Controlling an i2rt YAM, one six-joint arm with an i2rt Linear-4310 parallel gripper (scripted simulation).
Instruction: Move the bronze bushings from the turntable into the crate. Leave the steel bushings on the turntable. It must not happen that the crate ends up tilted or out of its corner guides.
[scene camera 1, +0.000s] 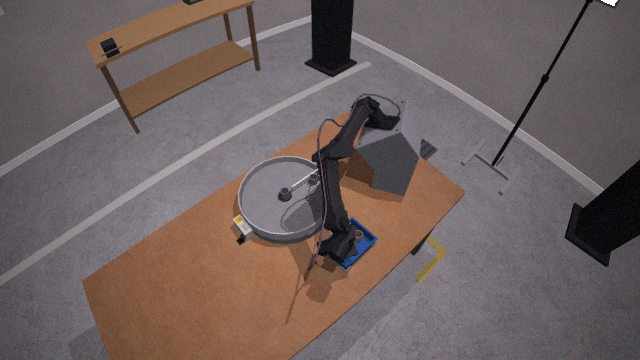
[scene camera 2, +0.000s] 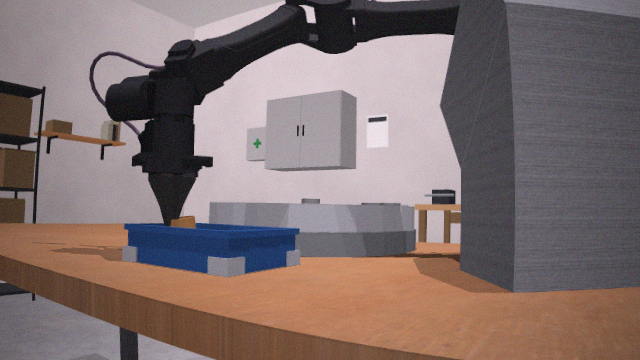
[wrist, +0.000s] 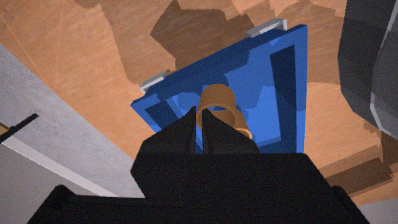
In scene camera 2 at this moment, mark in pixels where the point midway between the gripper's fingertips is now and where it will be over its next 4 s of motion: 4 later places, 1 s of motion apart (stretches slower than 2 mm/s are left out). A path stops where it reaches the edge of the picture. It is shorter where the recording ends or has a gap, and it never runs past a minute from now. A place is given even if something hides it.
My gripper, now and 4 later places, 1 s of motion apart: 170, 228; 173, 235; 174, 237; 174, 208; 173, 170
